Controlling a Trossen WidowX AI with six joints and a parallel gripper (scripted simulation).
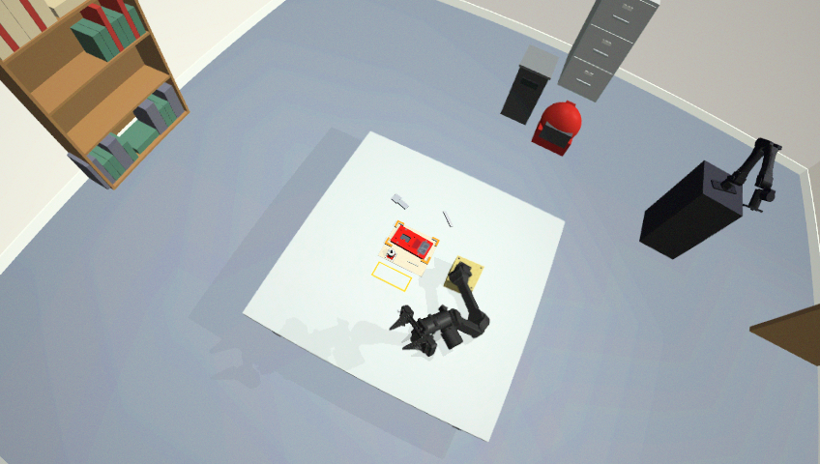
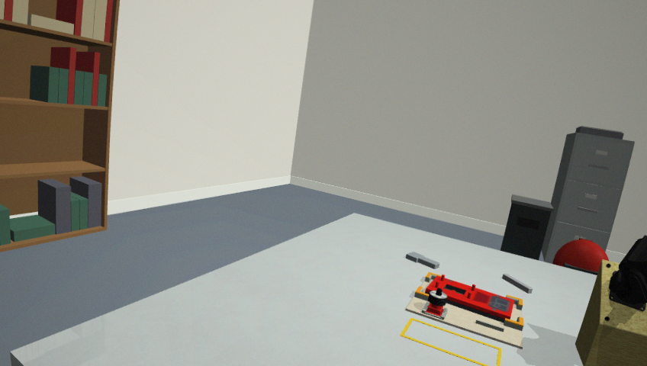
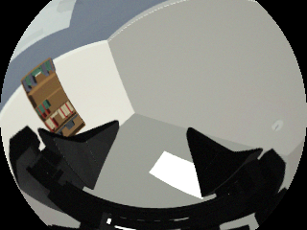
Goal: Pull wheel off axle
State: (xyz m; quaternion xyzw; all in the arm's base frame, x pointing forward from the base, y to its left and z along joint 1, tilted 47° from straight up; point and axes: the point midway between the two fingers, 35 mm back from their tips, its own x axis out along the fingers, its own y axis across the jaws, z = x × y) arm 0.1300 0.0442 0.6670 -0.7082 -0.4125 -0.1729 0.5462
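Now: the wheel 560 mm below my gripper tip, 500 mm to the right of it and 240 mm ahead of it. The rest, counted from my gripper tip: grey bar 850 mm to the right, 590 mm below, 70 mm ahead; then upright axle 570 mm below, 500 mm to the right, 240 mm ahead.
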